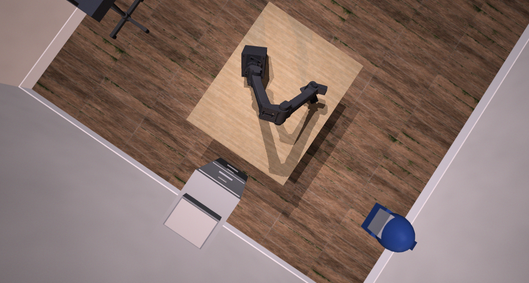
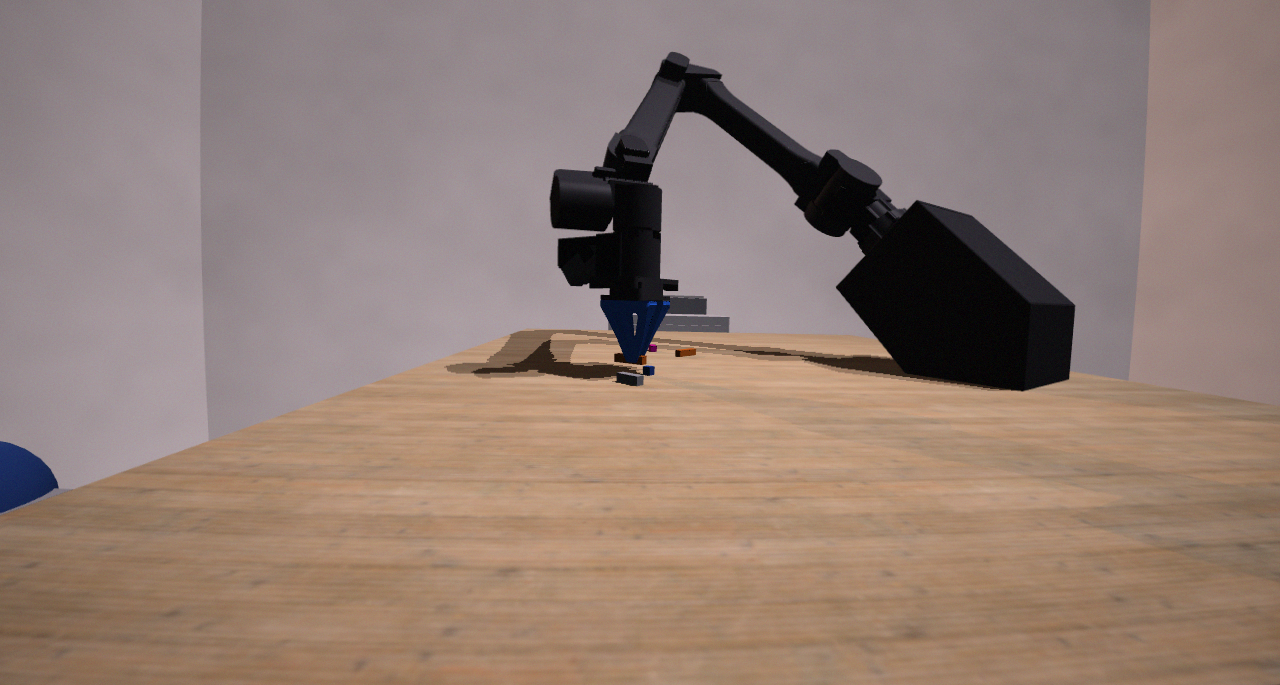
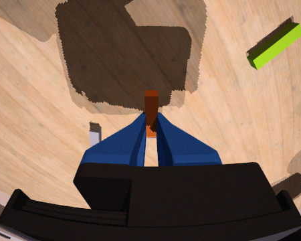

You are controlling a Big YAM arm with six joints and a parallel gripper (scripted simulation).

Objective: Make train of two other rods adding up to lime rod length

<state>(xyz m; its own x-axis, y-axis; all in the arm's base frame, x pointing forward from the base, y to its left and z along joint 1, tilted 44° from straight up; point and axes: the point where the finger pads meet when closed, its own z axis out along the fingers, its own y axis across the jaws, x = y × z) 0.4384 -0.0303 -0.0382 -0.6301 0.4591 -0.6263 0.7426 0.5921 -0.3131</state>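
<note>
Right now the blue rod is 1 cm behind my hand, 2 cm to the left of it and 2 cm below it. Also, from my hand: grey rod 2 cm ahead, 6 cm to the left, 2 cm below; then lime rod 3 cm behind, 12 cm to the right, 2 cm below.
</note>
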